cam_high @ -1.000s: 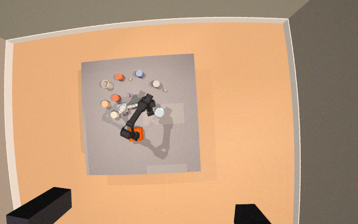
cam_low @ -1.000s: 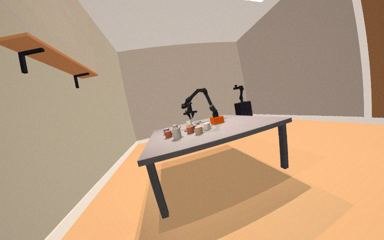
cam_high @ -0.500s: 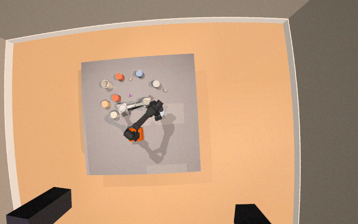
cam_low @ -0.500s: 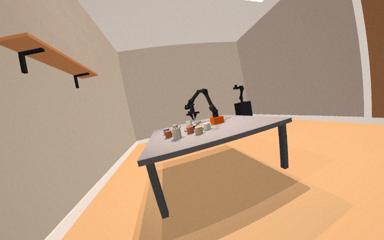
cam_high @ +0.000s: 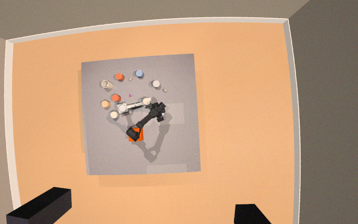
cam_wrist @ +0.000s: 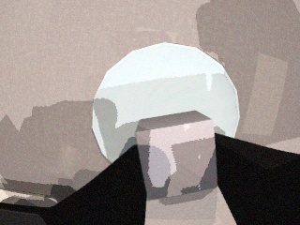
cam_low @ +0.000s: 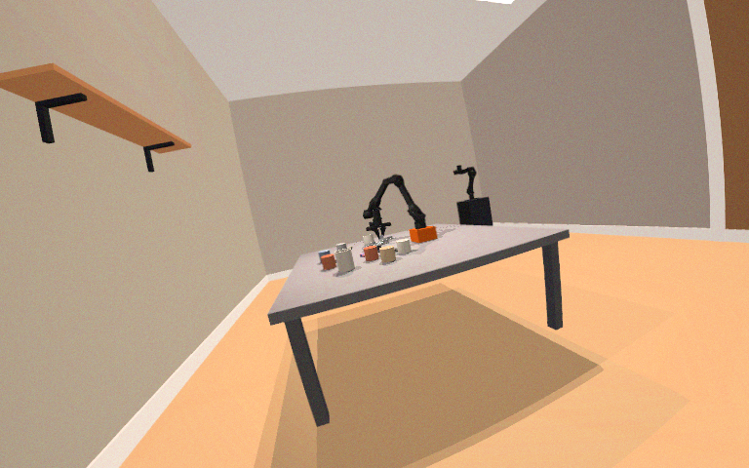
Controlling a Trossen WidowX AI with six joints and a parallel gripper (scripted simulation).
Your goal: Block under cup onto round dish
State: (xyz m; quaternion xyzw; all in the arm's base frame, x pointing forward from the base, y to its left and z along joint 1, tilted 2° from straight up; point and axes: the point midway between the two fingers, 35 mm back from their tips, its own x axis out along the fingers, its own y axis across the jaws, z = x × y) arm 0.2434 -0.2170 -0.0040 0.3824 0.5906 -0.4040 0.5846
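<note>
The pale grey block is 1 cm above my gripper tip. Round my gripper tip: blue eraser: 17 cm ahead, 33 cm to the left, 3 cm below; then balance beam: 6 cm ahead, 26 cm to the left; then pale blue round dish: 4 cm below.
</note>
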